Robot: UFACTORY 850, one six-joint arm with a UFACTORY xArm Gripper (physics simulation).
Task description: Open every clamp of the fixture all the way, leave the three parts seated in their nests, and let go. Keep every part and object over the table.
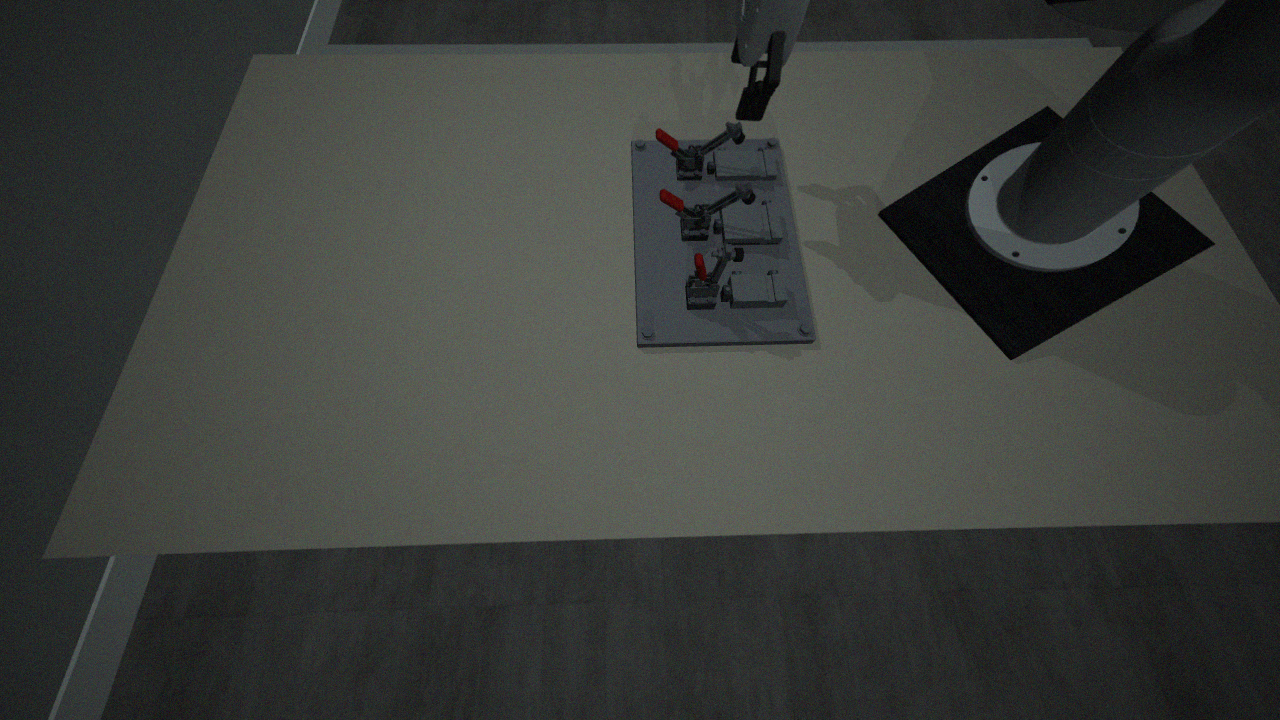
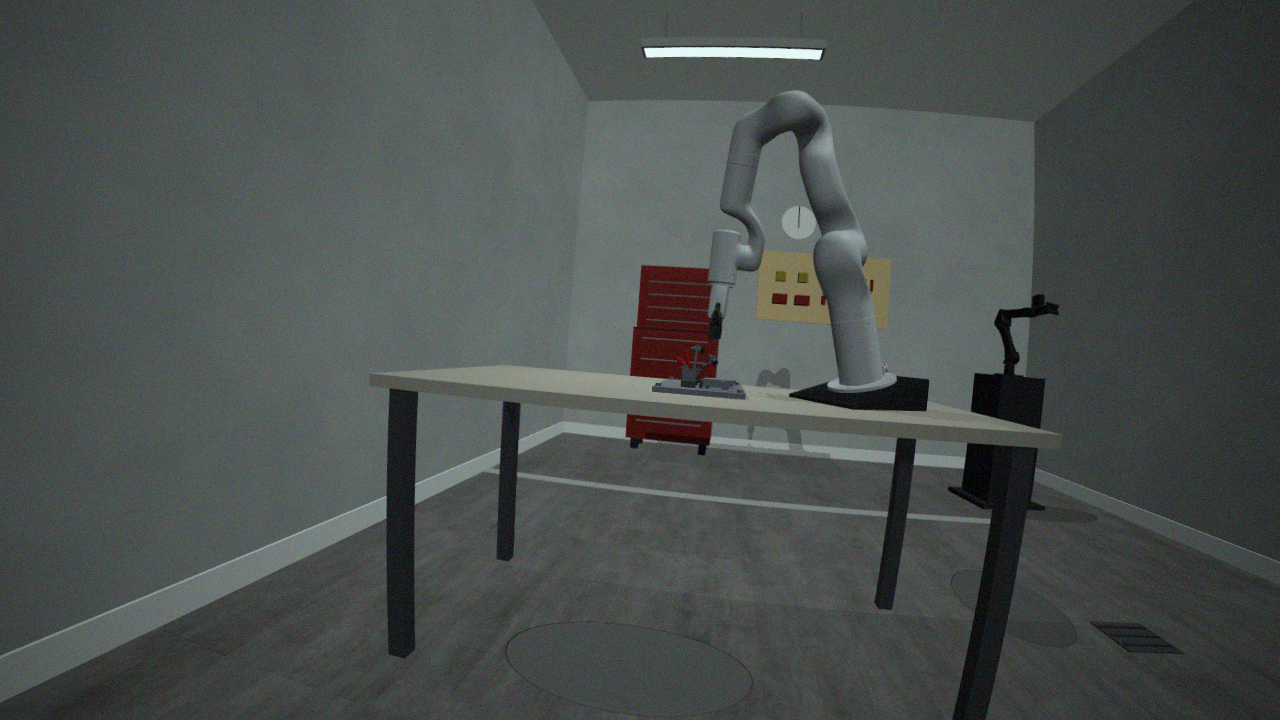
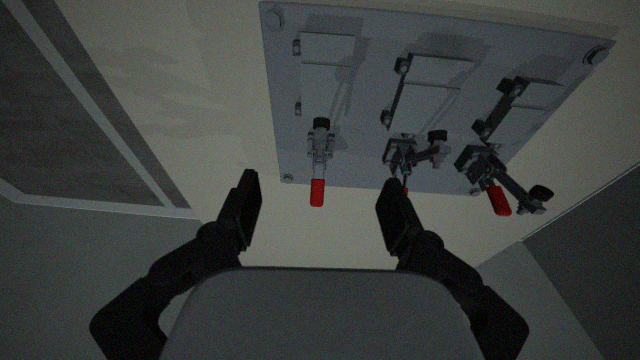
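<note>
The fixture plate [image 1: 662,286] [image 2: 666,387] [image 3: 370,170] bears three clamps with red handles. The far clamp [image 1: 689,161] [image 3: 320,145], the middle clamp [image 1: 695,219] [image 3: 402,152] and the near clamp [image 1: 701,291] [image 3: 477,162] all have their arms raised off the parts. The near clamp's arm looks steeper than the other two. The far part [image 1: 744,164] [image 3: 325,80], middle part [image 1: 751,223] [image 3: 432,90] and near part [image 1: 756,291] [image 3: 527,112] lie flat in their nests. My gripper [image 1: 751,116] [image 2: 715,335] [image 3: 321,188] is open and empty, above the far end of the plate.
The fixture stands on the pale table [image 1: 402,358] [image 2: 537,385]. The arm's white round base [image 1: 993,237] [image 2: 863,385] sits on a black mounting plate [image 1: 1002,322] [image 2: 908,394] to the right of the fixture. A red tool cabinet [image 2: 671,304] stands behind the table.
</note>
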